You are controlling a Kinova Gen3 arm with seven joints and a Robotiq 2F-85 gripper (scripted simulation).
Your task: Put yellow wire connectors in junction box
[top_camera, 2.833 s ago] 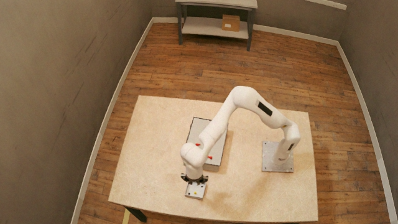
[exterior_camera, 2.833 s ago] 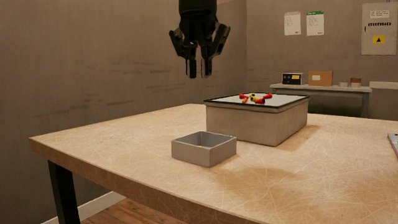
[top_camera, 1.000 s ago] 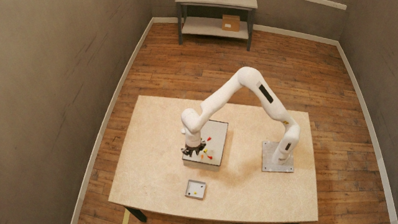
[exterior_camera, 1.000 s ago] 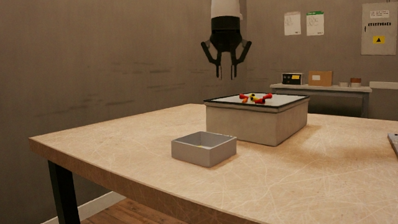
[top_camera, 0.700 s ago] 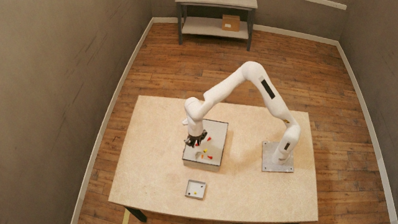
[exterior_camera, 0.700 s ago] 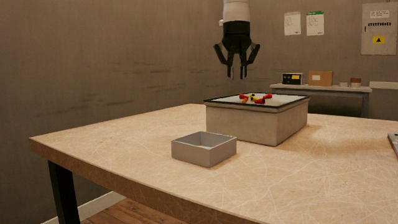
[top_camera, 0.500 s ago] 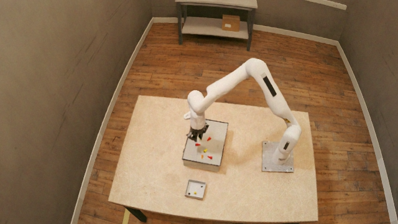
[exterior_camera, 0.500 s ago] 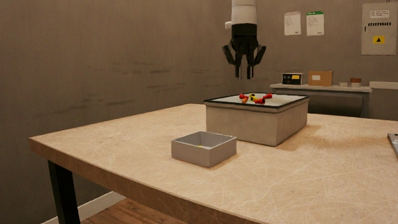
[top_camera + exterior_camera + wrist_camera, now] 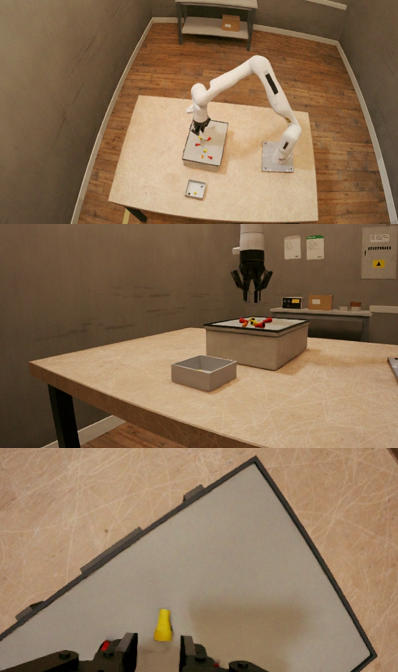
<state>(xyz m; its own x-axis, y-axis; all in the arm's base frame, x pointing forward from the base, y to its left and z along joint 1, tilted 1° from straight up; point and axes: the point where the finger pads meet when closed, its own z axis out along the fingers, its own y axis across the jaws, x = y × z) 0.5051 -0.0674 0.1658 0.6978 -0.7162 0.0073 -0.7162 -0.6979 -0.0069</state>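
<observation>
The tool case lies 3 cm behind my hand, 1 cm to the left of it and 10 cm below it. From my hand the other things lie so: orange connector: 2 cm behind, 12 cm to the left, 7 cm below.
</observation>
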